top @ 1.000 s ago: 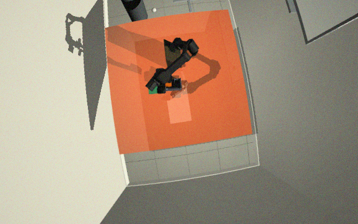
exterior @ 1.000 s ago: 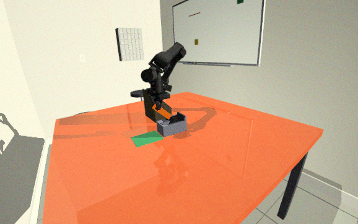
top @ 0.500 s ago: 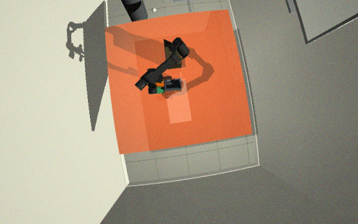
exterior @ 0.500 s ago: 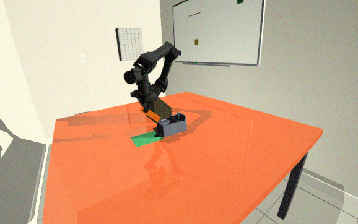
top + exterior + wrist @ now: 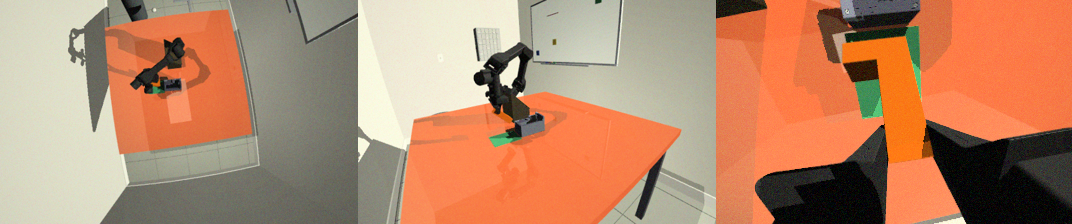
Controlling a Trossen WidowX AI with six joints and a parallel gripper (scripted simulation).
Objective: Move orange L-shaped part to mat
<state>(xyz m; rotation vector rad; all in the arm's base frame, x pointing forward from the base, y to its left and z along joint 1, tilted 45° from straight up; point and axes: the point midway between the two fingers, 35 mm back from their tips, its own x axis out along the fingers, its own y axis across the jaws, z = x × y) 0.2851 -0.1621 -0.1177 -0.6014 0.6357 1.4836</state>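
The green mat lies 170 mm below my gripper tip and 20 mm to the left of it. Round my gripper tip: orange L-shaped part: 30 mm to the left, 30 mm below, 10 mm behind.
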